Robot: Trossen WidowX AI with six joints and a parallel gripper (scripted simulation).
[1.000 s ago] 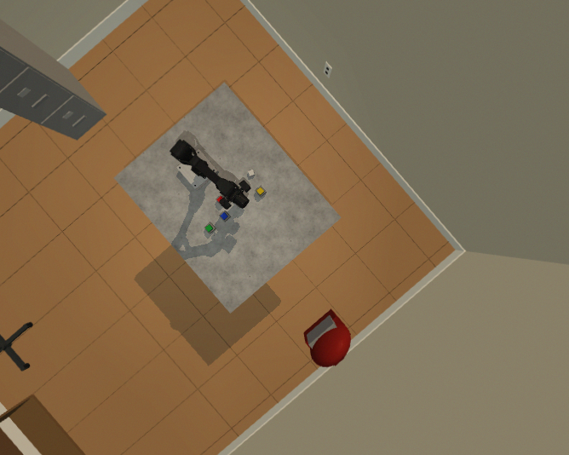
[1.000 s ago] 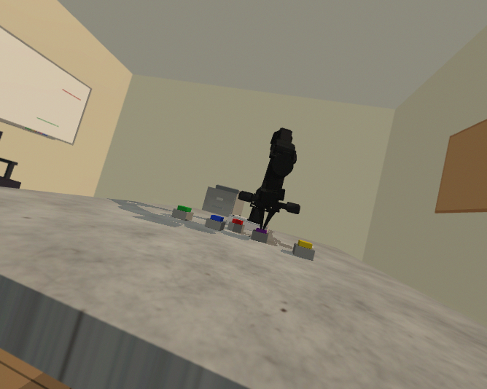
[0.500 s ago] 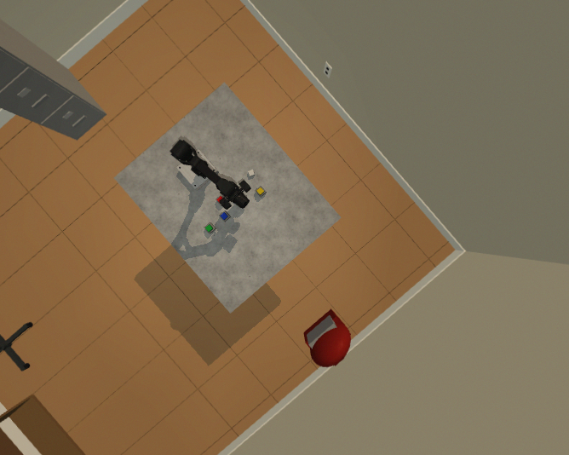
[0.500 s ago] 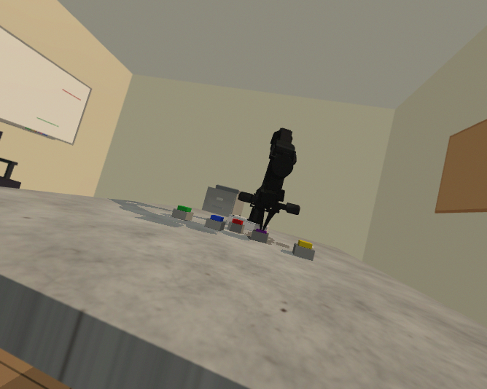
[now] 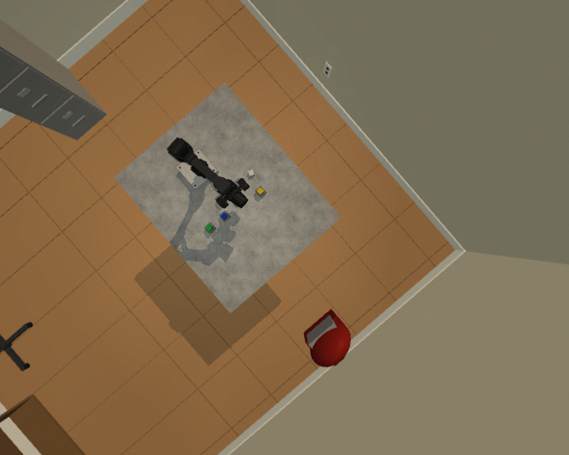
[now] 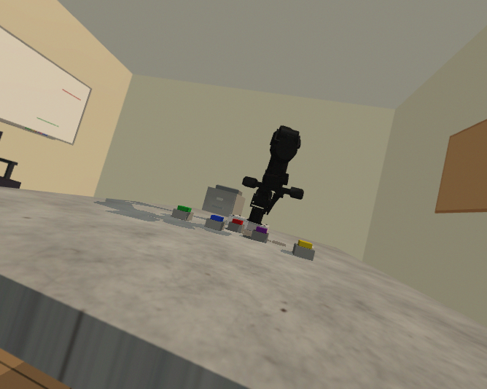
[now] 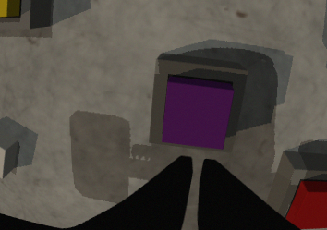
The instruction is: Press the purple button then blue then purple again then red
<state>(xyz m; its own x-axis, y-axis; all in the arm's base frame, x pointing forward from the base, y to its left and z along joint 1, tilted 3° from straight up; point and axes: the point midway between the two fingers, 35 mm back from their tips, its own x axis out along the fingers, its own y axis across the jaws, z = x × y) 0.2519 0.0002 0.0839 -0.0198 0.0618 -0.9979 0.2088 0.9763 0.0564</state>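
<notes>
My gripper tip is now 5 cm above the purple button. Also, from my gripper tip: yellow button (11 cm to the left, 9 cm ahead, 5 cm below); then red button (8 cm to the right, 7 cm behind, 5 cm below); then blue button (14 cm to the right, 5 cm below, 1 cm ahead).
</notes>
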